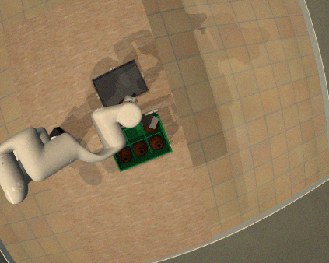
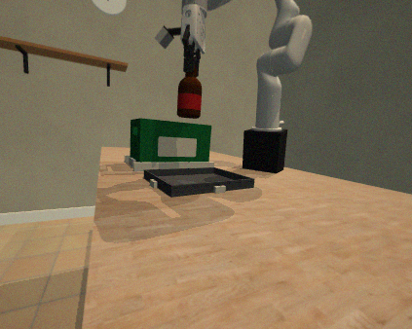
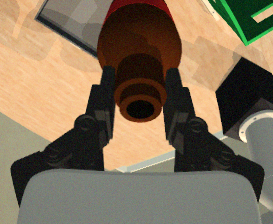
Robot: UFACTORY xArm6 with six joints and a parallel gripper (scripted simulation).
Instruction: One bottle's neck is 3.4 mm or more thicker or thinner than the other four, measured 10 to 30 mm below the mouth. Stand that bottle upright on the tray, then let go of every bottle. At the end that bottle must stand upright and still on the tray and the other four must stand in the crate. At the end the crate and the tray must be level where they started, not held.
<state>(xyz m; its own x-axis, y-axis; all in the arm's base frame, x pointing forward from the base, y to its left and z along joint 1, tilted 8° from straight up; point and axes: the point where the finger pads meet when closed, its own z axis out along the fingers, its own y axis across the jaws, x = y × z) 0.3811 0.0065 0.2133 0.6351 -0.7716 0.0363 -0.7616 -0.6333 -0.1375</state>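
Now: the brown bottle 70 mm below my hand. Also, from my hand: tray: 20 mm ahead, 110 mm to the left, 320 mm below; green crate: 30 mm behind, 190 mm to the right, 250 mm below.
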